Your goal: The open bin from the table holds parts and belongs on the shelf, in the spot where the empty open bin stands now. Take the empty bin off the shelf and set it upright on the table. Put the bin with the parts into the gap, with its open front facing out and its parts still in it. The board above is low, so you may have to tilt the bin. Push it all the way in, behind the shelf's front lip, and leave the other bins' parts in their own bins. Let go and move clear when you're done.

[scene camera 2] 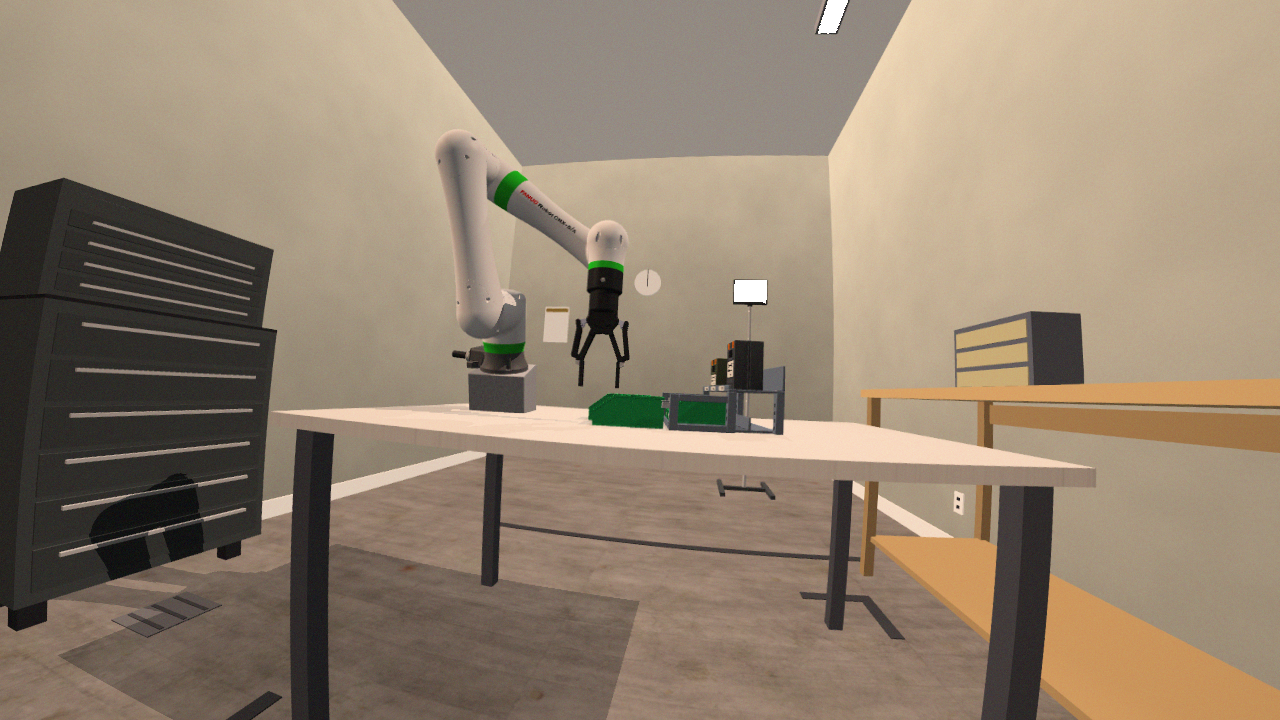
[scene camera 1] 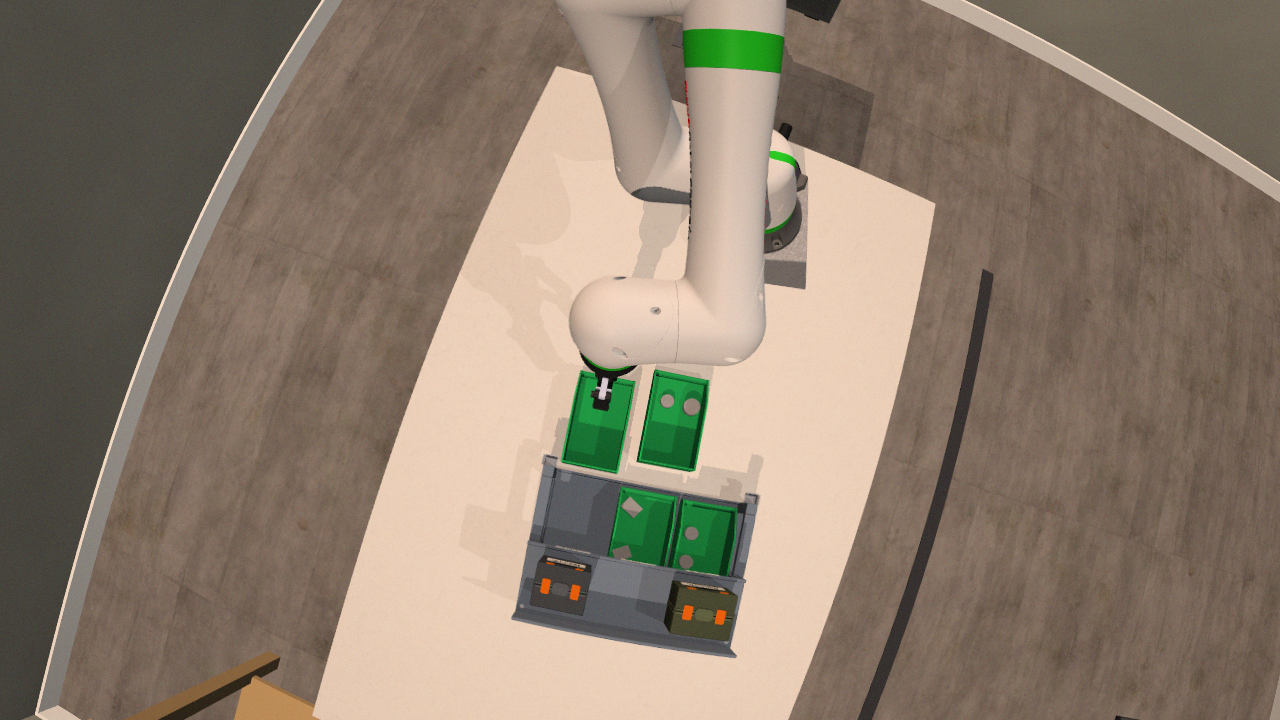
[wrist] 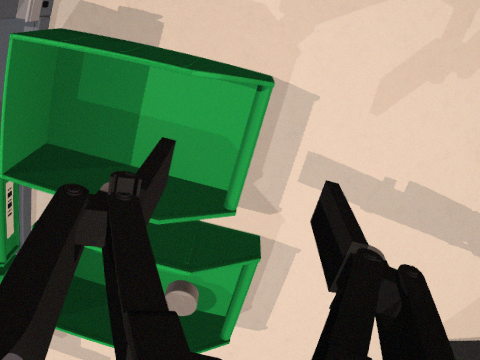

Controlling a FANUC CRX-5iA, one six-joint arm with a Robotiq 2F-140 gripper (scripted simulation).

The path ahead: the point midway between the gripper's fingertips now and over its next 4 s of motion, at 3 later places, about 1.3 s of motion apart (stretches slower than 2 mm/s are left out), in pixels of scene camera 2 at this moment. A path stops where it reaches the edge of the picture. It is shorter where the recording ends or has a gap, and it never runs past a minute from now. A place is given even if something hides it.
My gripper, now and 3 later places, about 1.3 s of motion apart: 598, 387; 600, 381; 633, 365; 632, 385
